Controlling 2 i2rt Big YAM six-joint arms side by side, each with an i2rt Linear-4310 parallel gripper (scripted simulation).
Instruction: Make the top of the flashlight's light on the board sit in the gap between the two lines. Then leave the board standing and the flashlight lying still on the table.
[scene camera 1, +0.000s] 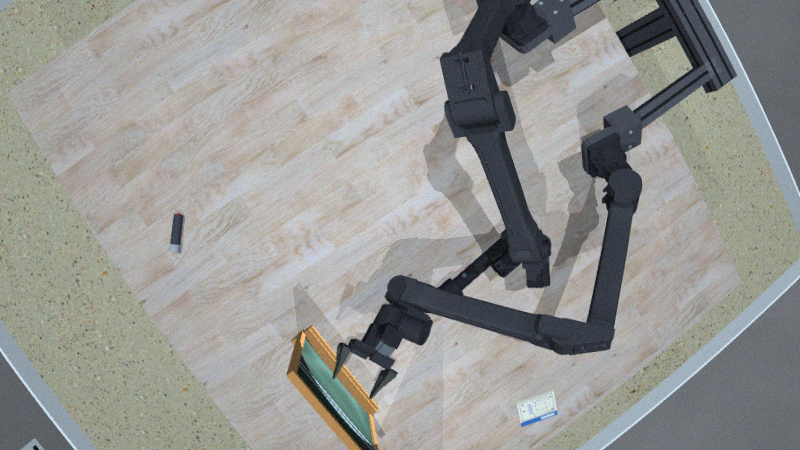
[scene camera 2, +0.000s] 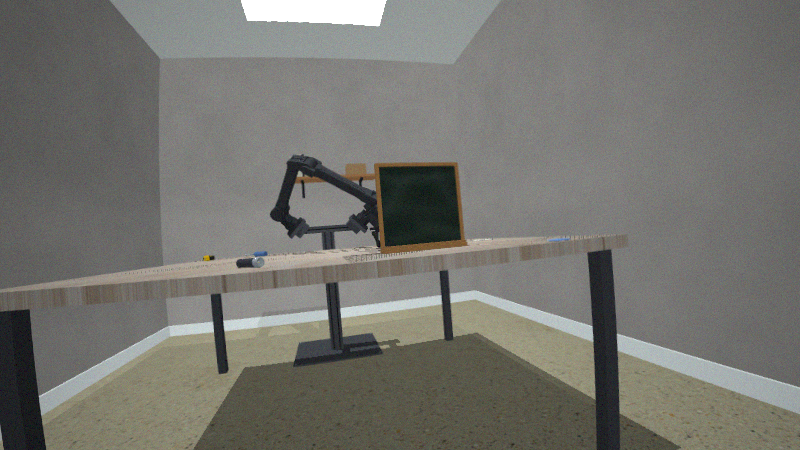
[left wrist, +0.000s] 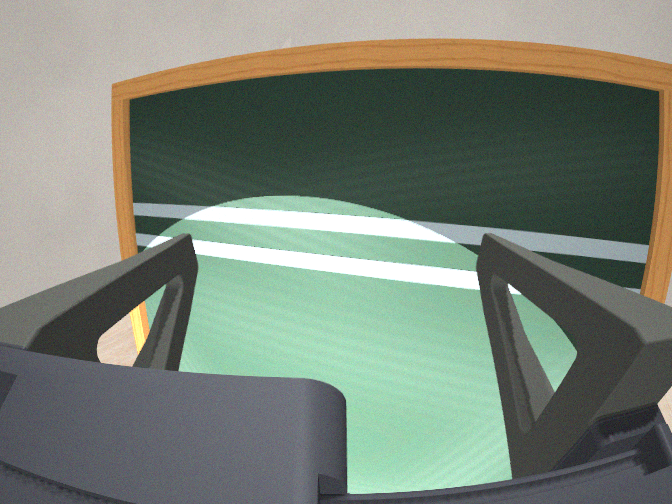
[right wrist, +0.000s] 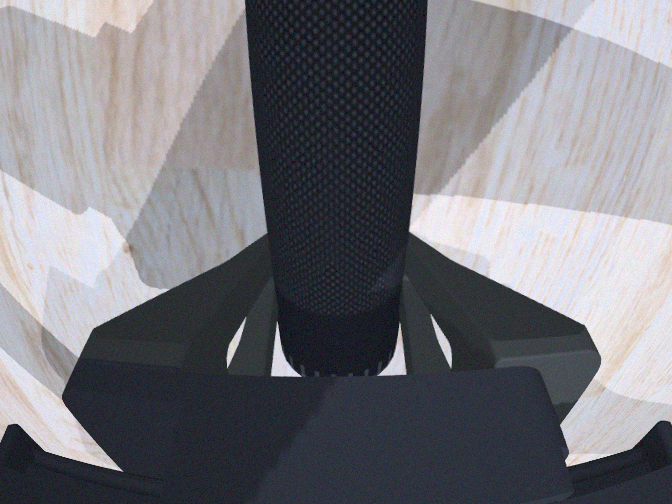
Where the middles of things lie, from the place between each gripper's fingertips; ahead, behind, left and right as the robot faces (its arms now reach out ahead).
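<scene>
My left gripper (scene camera 1: 351, 388): 2 cm to the right of the orange-framed green board (scene camera 2: 419, 206), 7 cm short of it, 7 cm above it. Black flashlight (scene camera 1: 476, 268): 1 cm to the left of my left hand, 39 cm behind, 20 cm below.
My right gripper: 1 cm to the right of the black flashlight, 14 cm short of it, 1 cm below it. Orange-framed green board: 2 cm to the left of my right hand, 60 cm ahead, 13 cm above.
</scene>
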